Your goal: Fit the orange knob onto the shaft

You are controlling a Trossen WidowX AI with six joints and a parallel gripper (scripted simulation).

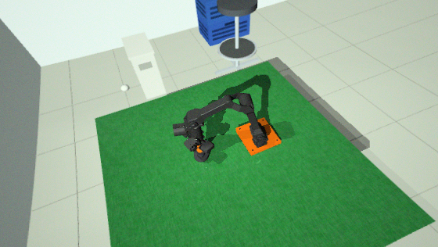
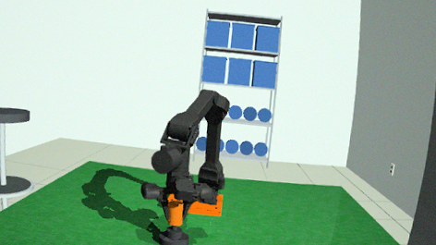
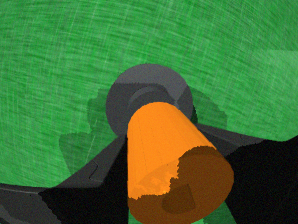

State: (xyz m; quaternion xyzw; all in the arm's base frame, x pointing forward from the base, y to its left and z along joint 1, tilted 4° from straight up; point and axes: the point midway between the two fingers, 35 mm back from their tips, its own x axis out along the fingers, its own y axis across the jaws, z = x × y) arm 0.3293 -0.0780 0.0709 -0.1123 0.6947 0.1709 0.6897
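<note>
Now: gripper tip 20 mm below the orange knob. Also, from my gripper tip: dark round pedestal 40 mm below.
</note>
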